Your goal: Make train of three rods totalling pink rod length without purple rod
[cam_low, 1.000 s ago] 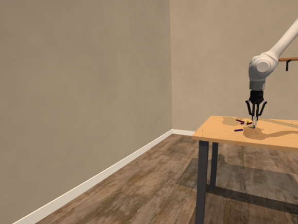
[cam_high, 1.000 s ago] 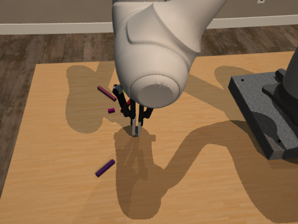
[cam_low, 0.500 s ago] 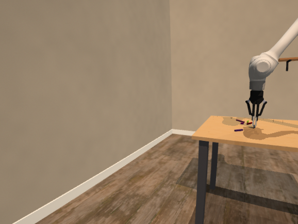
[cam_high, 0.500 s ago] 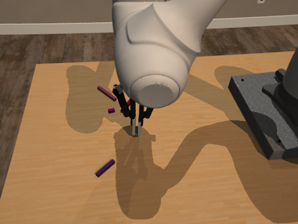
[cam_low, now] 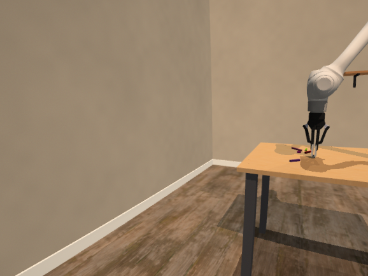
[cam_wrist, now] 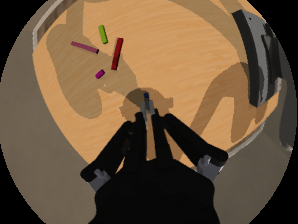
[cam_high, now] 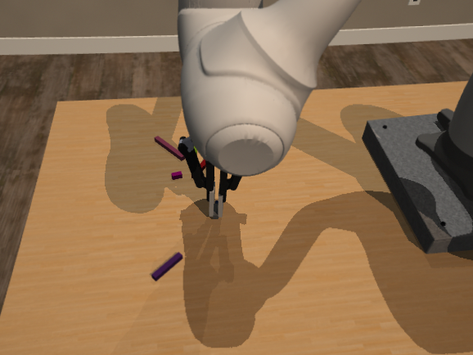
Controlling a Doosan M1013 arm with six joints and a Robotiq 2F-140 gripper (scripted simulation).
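The grey rod is 3 cm below my hand. From my hand the other things lie so: magenta rod 5 cm ahead, 12 cm to the right, 4 cm below; then blue rod 1 cm behind, 2 cm to the right, 4 cm below; then red rod 1 cm behind, 13 cm to the right, 4 cm below.
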